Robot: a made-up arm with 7 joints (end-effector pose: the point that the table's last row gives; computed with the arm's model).
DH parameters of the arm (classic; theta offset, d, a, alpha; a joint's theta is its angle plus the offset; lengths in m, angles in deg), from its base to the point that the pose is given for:
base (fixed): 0 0.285 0.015 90
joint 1: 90 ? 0.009 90
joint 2: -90 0.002 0.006 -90
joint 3: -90 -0.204 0.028 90
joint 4: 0 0.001 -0.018 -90
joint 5: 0 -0.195 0.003 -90
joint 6: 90 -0.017 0.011 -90
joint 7: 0 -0.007 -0.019 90
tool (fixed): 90 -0.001 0 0
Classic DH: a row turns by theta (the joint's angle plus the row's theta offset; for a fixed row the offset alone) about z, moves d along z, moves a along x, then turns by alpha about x.
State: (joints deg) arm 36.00 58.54 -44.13 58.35 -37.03 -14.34 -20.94
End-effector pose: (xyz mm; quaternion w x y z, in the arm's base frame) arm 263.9 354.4 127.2 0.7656 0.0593 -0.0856 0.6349
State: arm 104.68 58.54 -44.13 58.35 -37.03 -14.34 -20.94
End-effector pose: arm 252.5 354.4 459.5 0.5838 -0.3092 -0.5025 0.5577
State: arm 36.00 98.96 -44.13 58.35 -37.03 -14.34 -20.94
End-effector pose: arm 145.2 488.4 290.6 0.5729 0.2870 -0.2457 0.7273
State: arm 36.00 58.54 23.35 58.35 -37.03 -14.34 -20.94
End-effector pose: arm 222.3 450.6 291.3 0.4573 -0.3618 -0.3118 0.7502
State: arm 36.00 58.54 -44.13 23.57 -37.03 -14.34 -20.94
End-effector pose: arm 194.6 441.2 106.8 0.5649 0.1974 -0.0185 0.8010
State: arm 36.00 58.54 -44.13 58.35 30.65 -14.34 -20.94
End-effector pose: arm 271.8 331.5 143.2 0.5648 -0.3927 0.2157 0.6930
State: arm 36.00 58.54 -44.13 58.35 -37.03 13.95 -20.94
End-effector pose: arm 267.4 351.8 125.3 0.5900 0.0934 -0.1634 0.7852
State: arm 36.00 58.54 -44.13 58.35 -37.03 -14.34 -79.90
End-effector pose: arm 274.7 355.6 111.9 0.6956 -0.3251 -0.3869 0.5105
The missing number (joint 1, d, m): -0.147
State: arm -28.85 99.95 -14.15 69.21 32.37 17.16 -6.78
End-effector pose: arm 189.7 421.2 189.3 0.3571 0.1442 0.2059 0.8996
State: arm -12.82 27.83 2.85 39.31 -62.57 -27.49 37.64
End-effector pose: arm 76.4 318.1 -46.9 0.5033 0.4430 0.5733 0.4710
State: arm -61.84 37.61 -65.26 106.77 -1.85 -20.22 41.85
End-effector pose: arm -149.7 94.3 100.5 0.3640 0.1052 0.9089 -0.1741
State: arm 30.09 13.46 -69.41 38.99 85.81 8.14 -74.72
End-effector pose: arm 256.6 81.6 1.1 0.0119 0.2730 -0.3651 -0.8900
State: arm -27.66 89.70 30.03 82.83 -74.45 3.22 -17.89
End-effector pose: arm 234.0 412.9 287.5 0.5619 0.3457 -0.5129 0.5492
